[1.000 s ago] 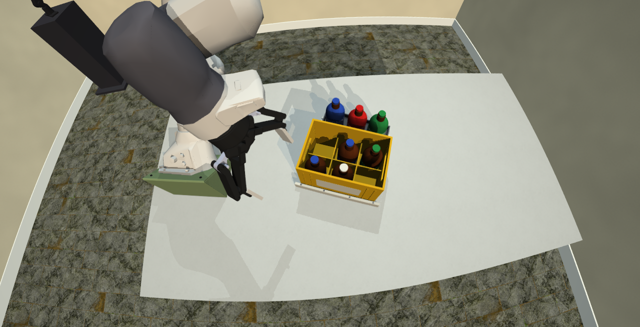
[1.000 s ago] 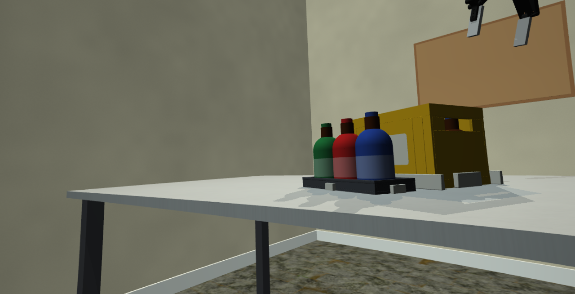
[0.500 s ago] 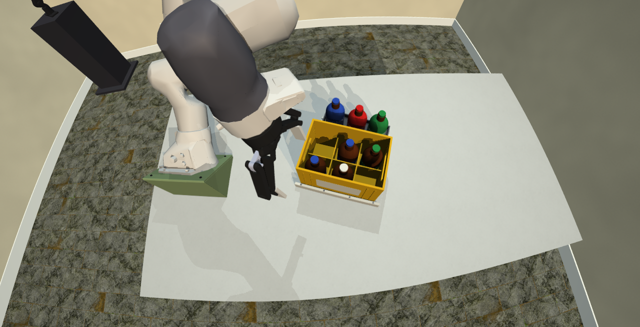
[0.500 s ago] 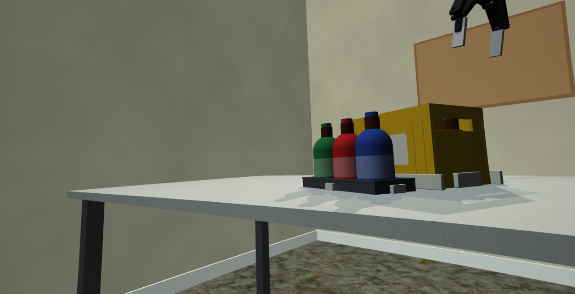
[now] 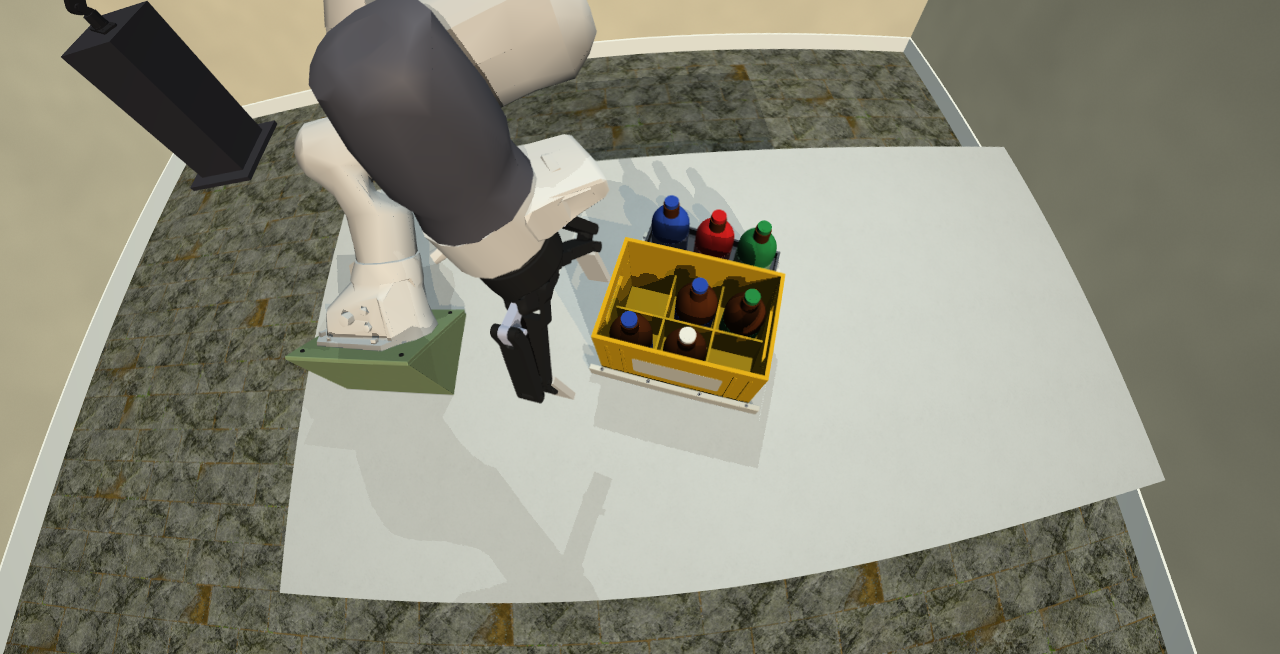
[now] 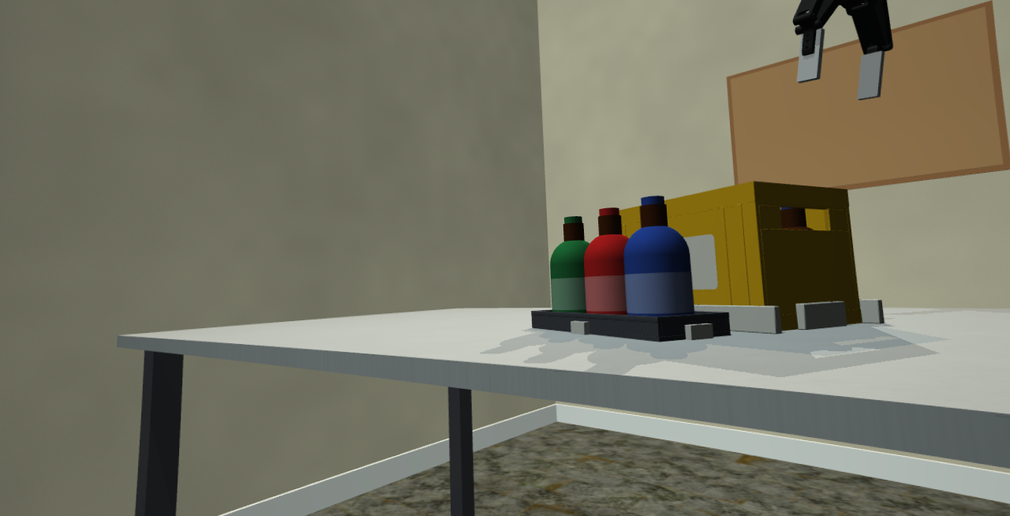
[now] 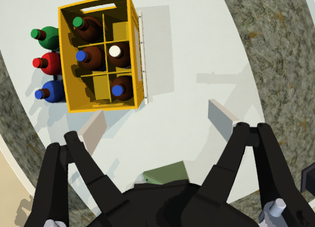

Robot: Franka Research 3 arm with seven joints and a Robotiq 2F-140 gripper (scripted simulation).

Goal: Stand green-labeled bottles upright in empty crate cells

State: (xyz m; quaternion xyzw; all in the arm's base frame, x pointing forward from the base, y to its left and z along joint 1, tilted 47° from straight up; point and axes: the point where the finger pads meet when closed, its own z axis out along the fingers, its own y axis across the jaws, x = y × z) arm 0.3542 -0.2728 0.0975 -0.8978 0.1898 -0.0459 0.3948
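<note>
Now: the green-labeled bottle 300 mm ahead of my hand, 240 mm to the left of it and 250 mm below it. Also, from my hand: blue-labeled bottle (140 mm ahead, 310 mm to the left, 250 mm below); red bottle (220 mm ahead, 270 mm to the left, 250 mm below); dark tray (220 mm ahead, 270 mm to the left, 320 mm below).
</note>
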